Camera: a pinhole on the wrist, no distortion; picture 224 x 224 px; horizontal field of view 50.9 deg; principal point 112.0 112.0 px. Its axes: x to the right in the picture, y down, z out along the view. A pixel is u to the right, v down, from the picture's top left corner.
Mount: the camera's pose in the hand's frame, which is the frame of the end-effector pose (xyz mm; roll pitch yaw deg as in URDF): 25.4 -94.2 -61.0 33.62 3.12 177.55
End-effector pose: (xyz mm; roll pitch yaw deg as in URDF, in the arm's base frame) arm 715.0 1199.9 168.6 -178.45 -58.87 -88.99
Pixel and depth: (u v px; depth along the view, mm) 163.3 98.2 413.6
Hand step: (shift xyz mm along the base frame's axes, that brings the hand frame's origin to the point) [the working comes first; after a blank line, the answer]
In the camera's frame: 90.2 -24.3 413.6

-148.7 -195.6 -200.5
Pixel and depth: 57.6 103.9 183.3
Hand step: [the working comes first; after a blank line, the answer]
In the camera's frame: -42.4 -6.3 183.3

-6.6 -110.7 8.1
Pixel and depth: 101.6 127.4 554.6
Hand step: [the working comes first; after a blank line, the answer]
In the camera's frame: -24.5 36.3 554.6

-164.2 -386.2 -190.0
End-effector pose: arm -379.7 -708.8 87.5 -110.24 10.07 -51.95
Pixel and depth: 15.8 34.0 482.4
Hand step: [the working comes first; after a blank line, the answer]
In the camera's frame: -197.2 -159.9 482.4

207.7 -33.0 -403.5
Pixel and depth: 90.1 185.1 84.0
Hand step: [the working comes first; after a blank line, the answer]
In the camera's frame: -7.8 26.1 84.0

60.6 -2.3 51.0
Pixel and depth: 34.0 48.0 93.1
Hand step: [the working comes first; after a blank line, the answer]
In the camera's frame: -30.9 -25.3 93.1

45.3 -38.8 9.9
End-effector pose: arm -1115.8 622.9 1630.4 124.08 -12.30 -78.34
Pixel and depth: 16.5 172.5 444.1
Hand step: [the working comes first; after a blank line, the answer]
In the camera's frame: -180.2 114.2 444.1

-292.0 -285.4 -128.3
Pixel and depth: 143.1 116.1 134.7
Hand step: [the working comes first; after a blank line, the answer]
In the camera's frame: 17.8 2.3 134.7

-27.4 -20.2 -43.8
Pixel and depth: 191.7 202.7 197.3
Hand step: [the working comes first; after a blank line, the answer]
In the camera's frame: 66.8 76.0 197.3

-95.0 5.4 -124.6
